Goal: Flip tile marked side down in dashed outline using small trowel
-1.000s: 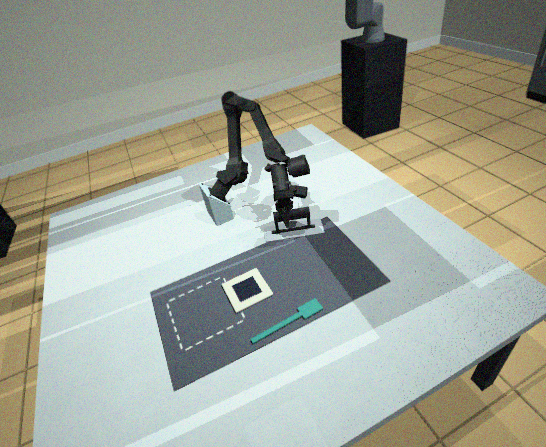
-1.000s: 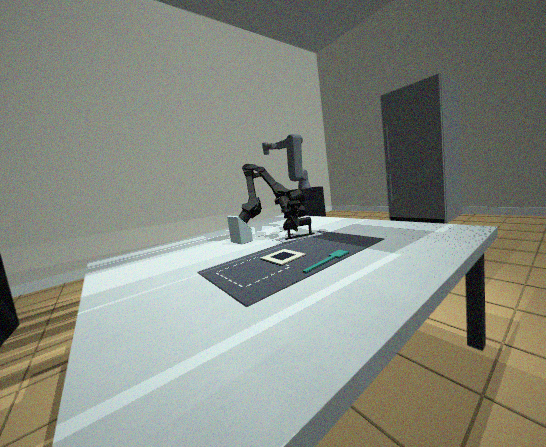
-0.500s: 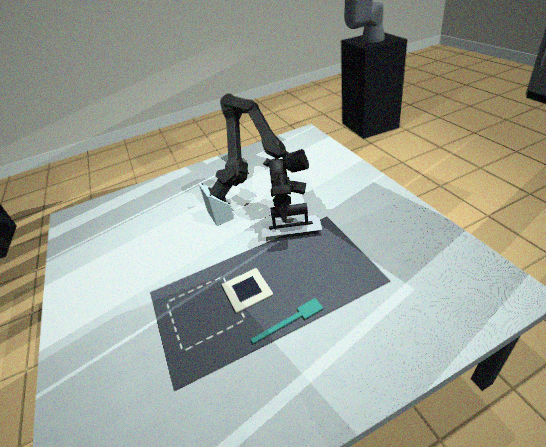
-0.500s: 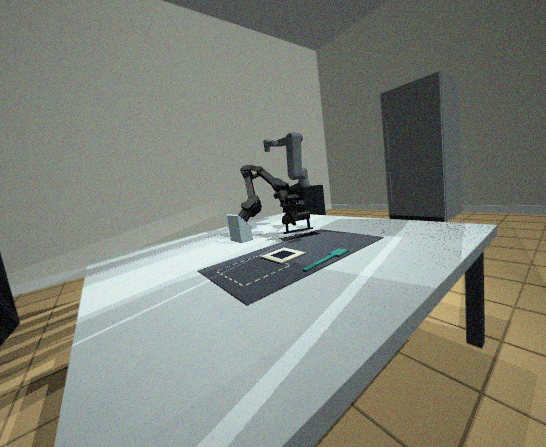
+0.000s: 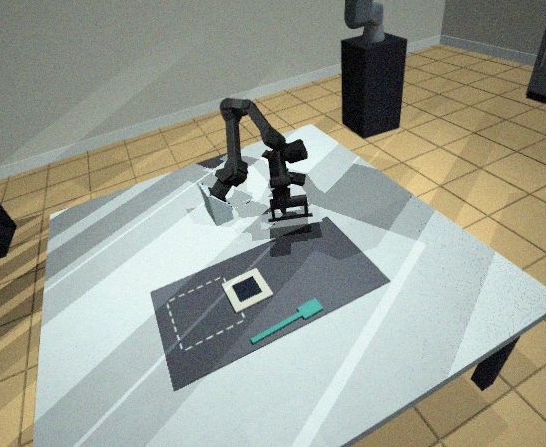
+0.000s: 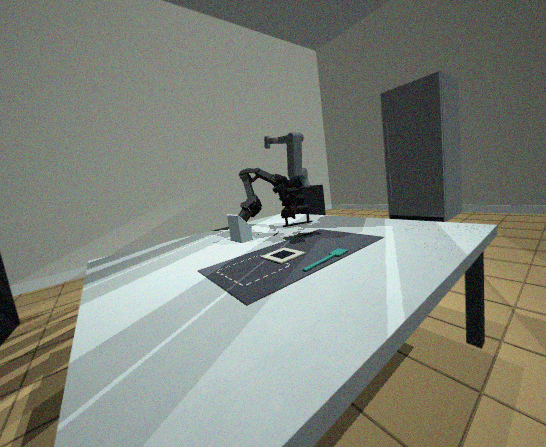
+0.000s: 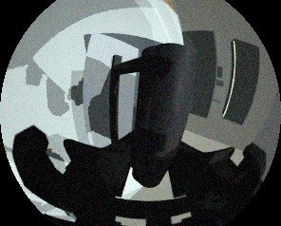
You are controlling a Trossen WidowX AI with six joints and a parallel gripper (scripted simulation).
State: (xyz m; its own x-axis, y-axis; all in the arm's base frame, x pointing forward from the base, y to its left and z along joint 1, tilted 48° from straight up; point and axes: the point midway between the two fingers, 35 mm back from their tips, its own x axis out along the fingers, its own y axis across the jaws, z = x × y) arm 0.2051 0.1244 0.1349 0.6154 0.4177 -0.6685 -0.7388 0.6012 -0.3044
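My gripper tip is 170 mm short of the dark mat, 140 mm to the left of it and 120 mm above it. From my gripper tip the other things lie so: cream tile 190 mm to the right, 160 mm ahead, 100 mm below; then teal trowel 310 mm ahead, 110 mm to the right, 100 mm below.
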